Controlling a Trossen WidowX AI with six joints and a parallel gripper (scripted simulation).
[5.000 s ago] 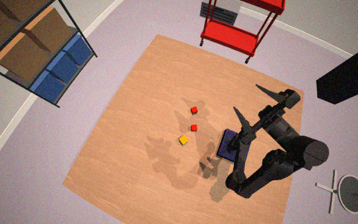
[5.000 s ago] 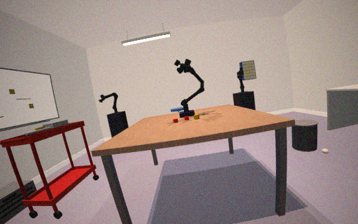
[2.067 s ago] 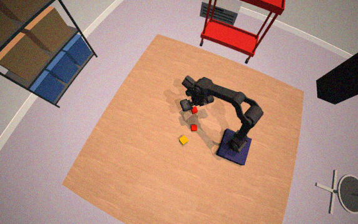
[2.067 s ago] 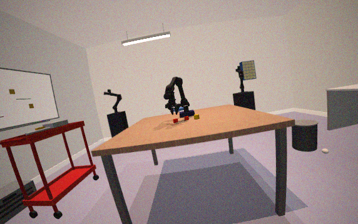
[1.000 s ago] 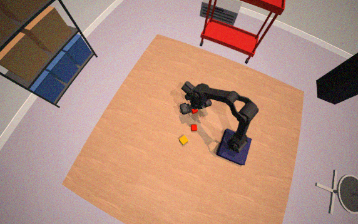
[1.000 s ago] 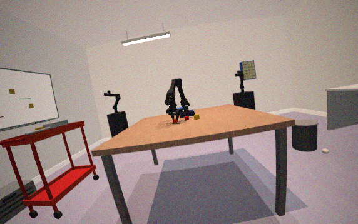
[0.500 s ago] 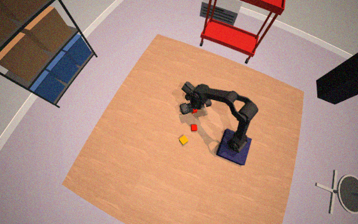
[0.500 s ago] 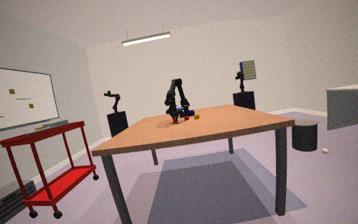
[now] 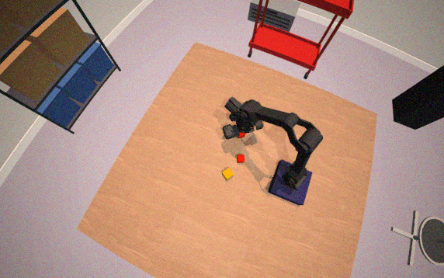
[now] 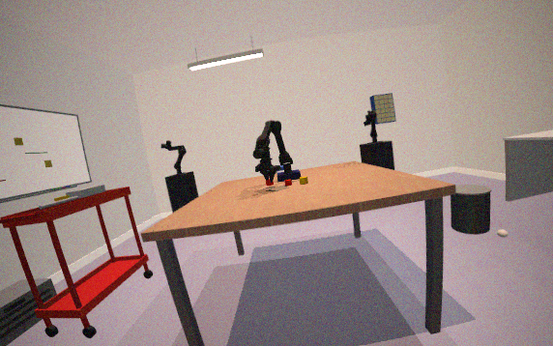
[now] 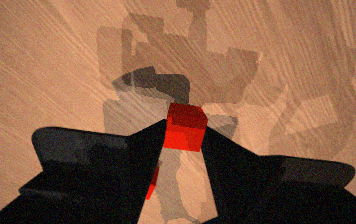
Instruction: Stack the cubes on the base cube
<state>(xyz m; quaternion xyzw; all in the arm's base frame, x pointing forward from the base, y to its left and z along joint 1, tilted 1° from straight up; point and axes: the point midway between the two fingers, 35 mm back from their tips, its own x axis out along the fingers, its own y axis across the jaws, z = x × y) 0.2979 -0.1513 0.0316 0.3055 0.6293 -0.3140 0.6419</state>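
The yellow base cube lies 210 mm to the left of my gripper tip and 20 mm below it.
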